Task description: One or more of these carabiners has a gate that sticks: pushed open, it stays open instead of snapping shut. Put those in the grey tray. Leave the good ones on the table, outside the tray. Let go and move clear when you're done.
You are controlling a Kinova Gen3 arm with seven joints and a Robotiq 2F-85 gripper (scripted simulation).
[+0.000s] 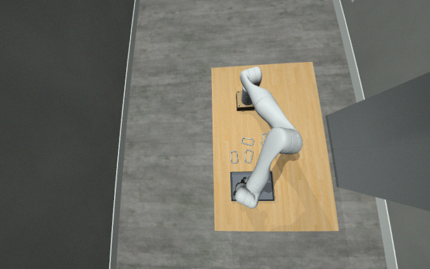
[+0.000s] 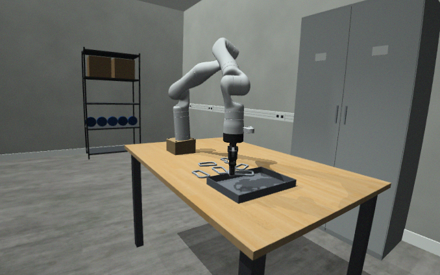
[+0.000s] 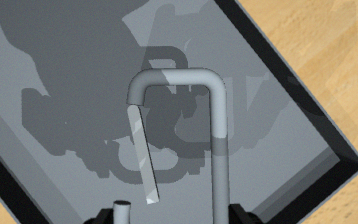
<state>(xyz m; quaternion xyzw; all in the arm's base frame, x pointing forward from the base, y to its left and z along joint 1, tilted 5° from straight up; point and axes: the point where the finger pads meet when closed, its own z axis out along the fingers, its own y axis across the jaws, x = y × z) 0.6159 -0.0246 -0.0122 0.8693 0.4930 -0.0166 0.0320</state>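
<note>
Right now the grey tray is 90 mm to the left of my hand, 70 mm below it and 10 mm ahead of it.
</note>
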